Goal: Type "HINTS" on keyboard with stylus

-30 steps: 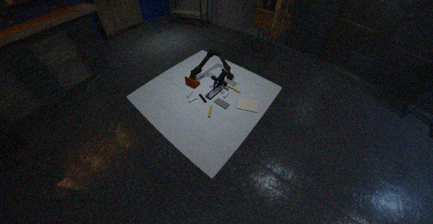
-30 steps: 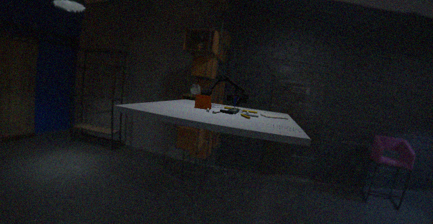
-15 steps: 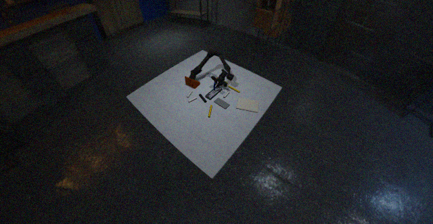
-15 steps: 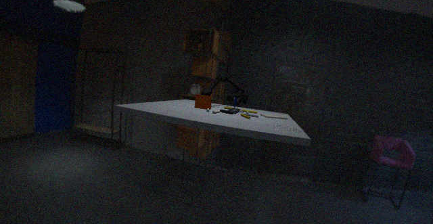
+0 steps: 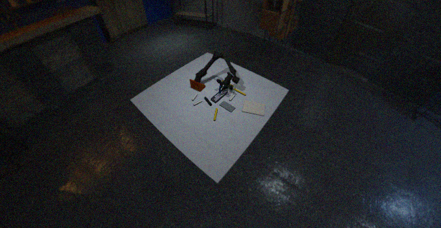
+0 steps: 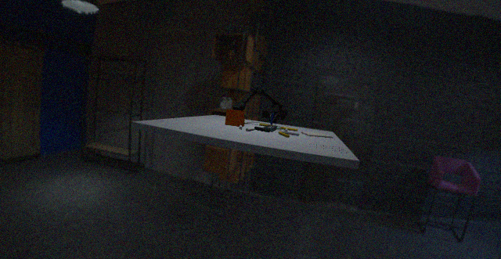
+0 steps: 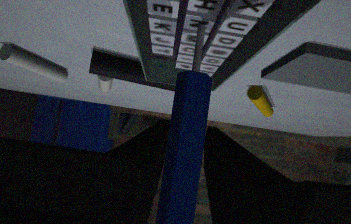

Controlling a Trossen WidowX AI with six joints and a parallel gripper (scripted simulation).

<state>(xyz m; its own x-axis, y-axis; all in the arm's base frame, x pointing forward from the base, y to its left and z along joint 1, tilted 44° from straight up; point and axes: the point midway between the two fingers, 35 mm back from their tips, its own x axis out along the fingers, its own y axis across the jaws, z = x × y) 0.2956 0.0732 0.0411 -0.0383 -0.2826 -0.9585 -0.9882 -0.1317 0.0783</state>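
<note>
My gripper tip is 2 cm above the blue stylus. Round my gripper tip: grey slab: 15 cm ahead, 7 cm below, 6 cm to the right; then grey stylus tip: 5 cm below; then dark stick: 14 cm to the right, 6 cm below, 3 cm behind.
</note>
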